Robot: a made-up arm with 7 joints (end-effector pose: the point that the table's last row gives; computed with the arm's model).
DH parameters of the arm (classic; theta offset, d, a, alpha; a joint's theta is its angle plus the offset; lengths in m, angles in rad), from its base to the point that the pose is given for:
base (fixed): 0 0.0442 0 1.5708
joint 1: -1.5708 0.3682 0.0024 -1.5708
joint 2: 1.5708 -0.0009 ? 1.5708
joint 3: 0 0.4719 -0.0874 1.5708
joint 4: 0 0.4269 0.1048 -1.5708
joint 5: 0.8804 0 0.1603 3.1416
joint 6: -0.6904 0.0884 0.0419 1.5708
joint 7: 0 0.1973 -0.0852 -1.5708
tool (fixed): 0 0.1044 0 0
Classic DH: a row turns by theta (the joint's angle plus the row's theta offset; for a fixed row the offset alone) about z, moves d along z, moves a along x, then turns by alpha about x.
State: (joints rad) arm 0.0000 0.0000 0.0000 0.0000 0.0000 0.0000 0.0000
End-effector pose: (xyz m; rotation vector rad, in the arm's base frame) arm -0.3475 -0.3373 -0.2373 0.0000 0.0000 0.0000
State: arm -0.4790 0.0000 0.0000 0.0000 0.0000 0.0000 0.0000
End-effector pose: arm -0.4381 -0.3373 -0.0455 0.0000 0.4790 0.0000
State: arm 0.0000 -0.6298 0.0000 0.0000 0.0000 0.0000 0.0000
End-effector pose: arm -0.3475 -0.5076 -0.2019 -0.6298 0.0000 0.0000
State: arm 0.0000 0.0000 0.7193 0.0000 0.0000 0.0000 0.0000
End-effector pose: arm -0.3129 -0.0897 -0.2373 0.0000 0.0000 -0.7193
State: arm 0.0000 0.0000 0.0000 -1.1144 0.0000 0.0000 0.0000
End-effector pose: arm -0.3475 -0.5157 -0.3365 1.1144 0.0000 0.0000
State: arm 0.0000 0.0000 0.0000 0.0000 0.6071 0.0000 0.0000
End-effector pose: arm -0.4162 -0.3661 -0.2373 0.0000 0.0000 -0.6071
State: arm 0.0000 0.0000 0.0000 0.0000 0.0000 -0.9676 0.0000
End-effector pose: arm -0.4913 -0.2163 -0.2373 0.0000 0.0000 -0.9676
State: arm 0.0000 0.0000 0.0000 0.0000 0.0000 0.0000 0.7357
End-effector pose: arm -0.3955 -0.3373 -0.3215 0.0000 -0.7357 0.0000
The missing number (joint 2, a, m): 0.1087
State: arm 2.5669 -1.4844 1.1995 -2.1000 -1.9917 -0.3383 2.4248
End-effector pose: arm 0.4734 -0.5830 0.2419 0.6315 -0.4007 -1.4420
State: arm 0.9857 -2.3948 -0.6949 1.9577 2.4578 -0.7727 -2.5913
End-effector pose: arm -0.8139 -0.5335 0.1030 -1.0684 -0.6056 -0.3227
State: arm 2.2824 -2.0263 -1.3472 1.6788 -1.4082 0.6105 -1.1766
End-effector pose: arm -0.3660 -1.0843 -0.4764 0.2621 -2.6139 0.9260
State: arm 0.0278 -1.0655 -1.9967 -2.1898 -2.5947 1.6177 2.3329
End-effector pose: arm 0.4363 -0.9073 0.3677 -1.3723 0.1765 0.7910
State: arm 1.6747 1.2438 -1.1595 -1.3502 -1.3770 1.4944 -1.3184
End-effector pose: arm 0.4548 -0.5500 0.0257 0.6531 1.5733 -0.3622
